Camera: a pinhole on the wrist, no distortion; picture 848 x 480 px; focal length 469.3 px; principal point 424.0 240.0 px. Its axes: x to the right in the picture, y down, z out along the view. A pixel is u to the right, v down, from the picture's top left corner.
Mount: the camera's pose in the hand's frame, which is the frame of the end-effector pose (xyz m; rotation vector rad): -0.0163 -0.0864 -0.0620 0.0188 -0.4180 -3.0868
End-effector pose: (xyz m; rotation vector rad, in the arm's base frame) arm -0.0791 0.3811 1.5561 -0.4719 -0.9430 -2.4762
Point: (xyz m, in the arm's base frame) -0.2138 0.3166 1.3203
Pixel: behind the camera
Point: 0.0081 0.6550 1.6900
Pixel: 516.8 338.3
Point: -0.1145 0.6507 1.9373
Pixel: 286.3 285.9
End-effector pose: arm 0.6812 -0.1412 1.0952 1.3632 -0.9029 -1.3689
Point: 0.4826 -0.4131 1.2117
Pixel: 110.7 44.3
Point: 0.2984 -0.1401 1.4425
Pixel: 508.5 43.9
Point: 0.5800 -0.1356 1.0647
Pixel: 389.0 243.3
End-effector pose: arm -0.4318 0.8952 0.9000 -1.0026 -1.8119 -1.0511
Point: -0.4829 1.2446 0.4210
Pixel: 688.2 338.2
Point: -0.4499 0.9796 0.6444
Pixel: 797.1 300.3
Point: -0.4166 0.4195 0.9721
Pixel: behind the camera
